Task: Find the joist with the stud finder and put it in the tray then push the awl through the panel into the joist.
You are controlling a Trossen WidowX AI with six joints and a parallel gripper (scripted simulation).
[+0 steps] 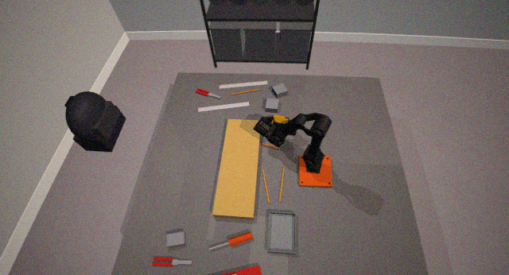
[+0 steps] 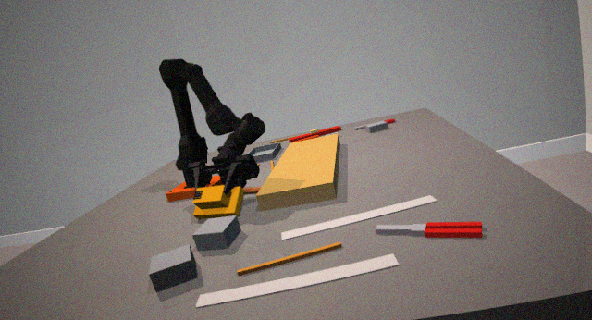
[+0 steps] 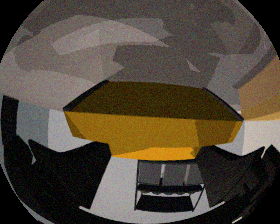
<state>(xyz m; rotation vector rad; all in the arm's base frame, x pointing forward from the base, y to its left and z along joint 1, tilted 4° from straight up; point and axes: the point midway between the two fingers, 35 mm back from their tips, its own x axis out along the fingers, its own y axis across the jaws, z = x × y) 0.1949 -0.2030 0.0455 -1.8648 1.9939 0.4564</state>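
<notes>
My gripper tip is now 10 mm past the stud finder and 10 mm above it. Round my gripper tip: indicator window: 30 mm behind, 10 mm to the right, 10 mm above; then grey tray: 90 mm behind, 560 mm to the left, 50 mm below; then awl: 150 mm to the left, 50 mm below.
</notes>
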